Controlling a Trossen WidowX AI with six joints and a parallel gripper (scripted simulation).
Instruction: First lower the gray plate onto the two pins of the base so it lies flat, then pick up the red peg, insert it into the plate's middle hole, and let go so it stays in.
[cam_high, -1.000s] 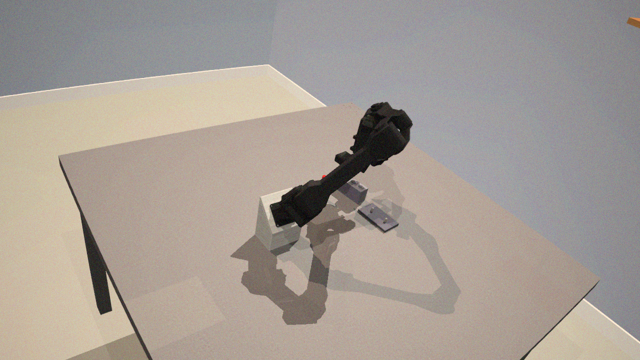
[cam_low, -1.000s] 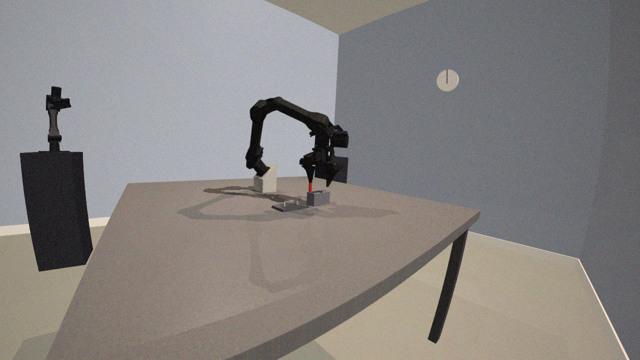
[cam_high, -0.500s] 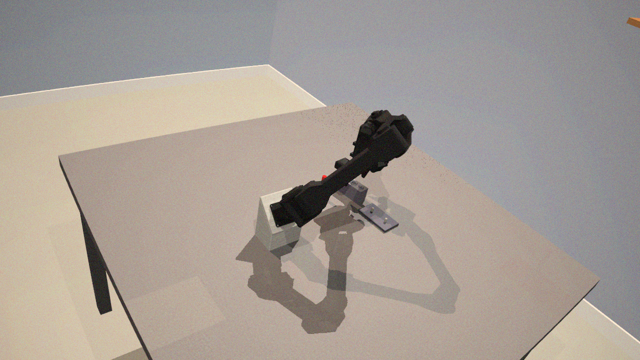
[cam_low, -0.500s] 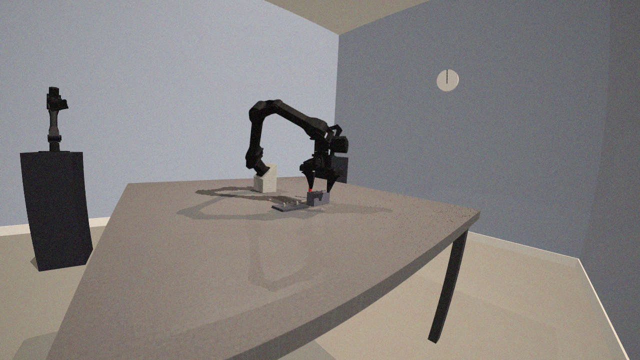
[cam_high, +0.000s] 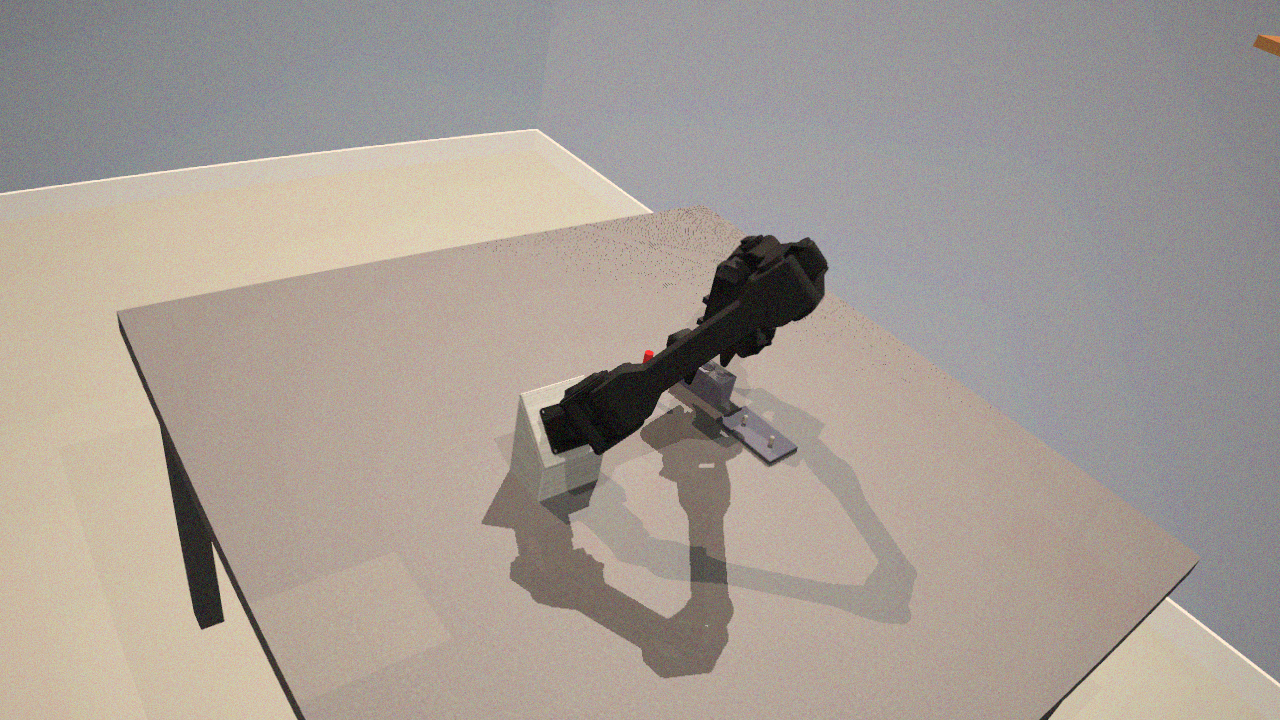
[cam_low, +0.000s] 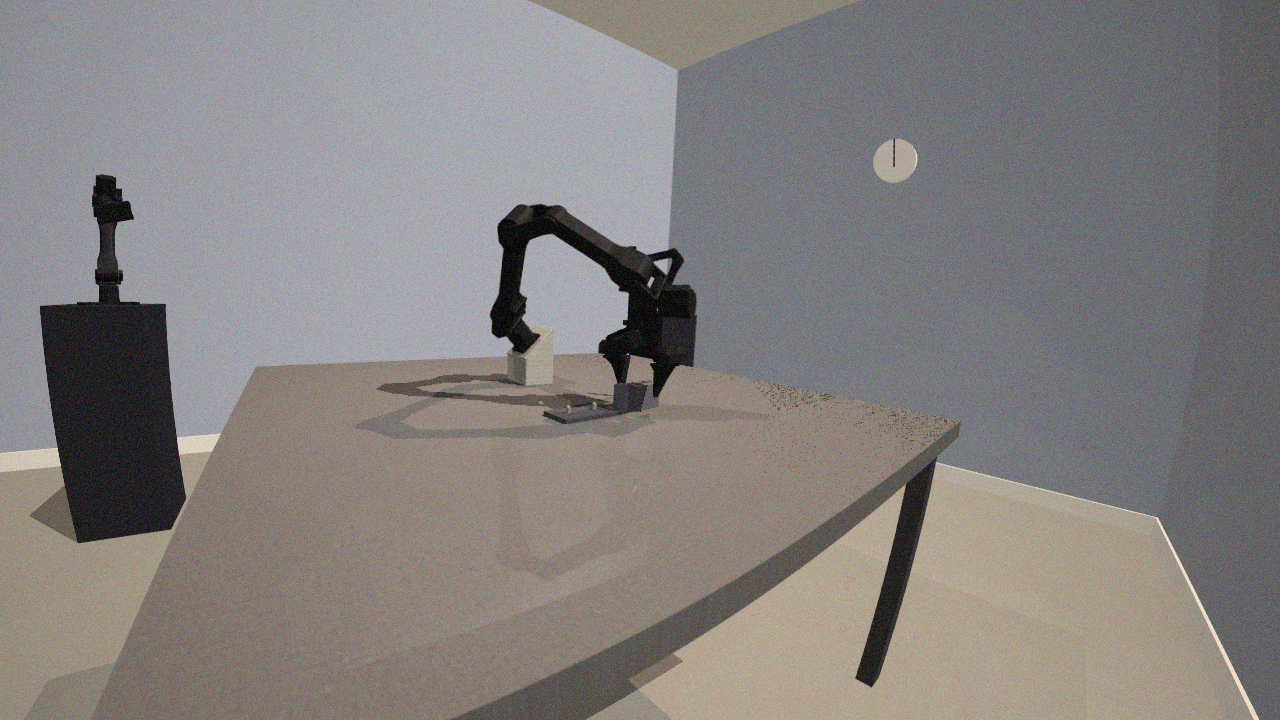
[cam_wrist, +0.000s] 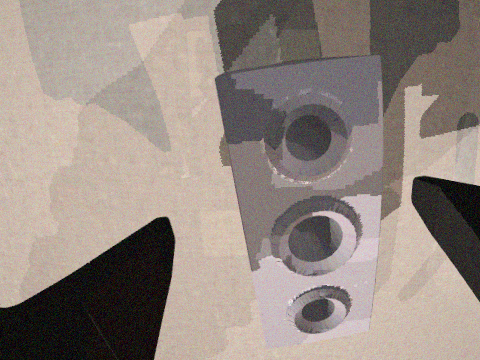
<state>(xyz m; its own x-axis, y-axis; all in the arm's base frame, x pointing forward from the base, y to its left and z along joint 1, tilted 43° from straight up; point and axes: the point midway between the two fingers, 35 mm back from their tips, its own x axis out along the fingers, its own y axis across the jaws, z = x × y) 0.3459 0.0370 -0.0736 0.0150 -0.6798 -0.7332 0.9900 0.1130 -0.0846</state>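
Now: the gray plate 10 mm above my gripper tip. Also, from my gripper tip: red peg: 110 mm behind, 40 mm to the left, 10 mm above; dark base: 140 mm to the right, 20 mm below.
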